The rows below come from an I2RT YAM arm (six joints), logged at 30 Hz.
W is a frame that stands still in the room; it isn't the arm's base.
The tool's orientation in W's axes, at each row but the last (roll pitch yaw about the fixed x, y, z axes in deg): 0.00 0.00 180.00; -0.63 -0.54 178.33; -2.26 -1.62 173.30; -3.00 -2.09 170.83; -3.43 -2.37 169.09; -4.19 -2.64 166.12; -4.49 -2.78 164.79; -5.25 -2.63 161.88
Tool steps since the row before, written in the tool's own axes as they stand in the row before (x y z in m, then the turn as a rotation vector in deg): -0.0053 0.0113 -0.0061 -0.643 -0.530 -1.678; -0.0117 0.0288 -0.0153 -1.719 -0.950 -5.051; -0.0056 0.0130 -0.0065 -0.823 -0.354 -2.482; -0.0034 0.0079 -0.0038 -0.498 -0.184 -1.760; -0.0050 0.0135 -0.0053 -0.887 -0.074 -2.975; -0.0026 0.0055 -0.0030 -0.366 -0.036 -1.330; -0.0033 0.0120 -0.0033 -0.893 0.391 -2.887; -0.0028 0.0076 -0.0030 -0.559 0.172 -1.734
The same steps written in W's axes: 0.0053 -0.0113 -0.0061 0.643 0.530 -1.678; 0.0107 -0.0290 -0.0157 1.700 0.956 -5.056; 0.0039 -0.0133 -0.0072 0.800 0.361 -2.488; 0.0020 -0.0081 -0.0043 0.472 0.203 -1.765; 0.0022 -0.0138 -0.0063 0.797 0.103 -2.999; 0.0011 -0.0057 -0.0035 0.328 0.056 -1.339; -0.0001 -0.0121 -0.0044 0.682 -0.355 -2.949; 0.0002 -0.0077 -0.0038 0.451 -0.161 -1.766
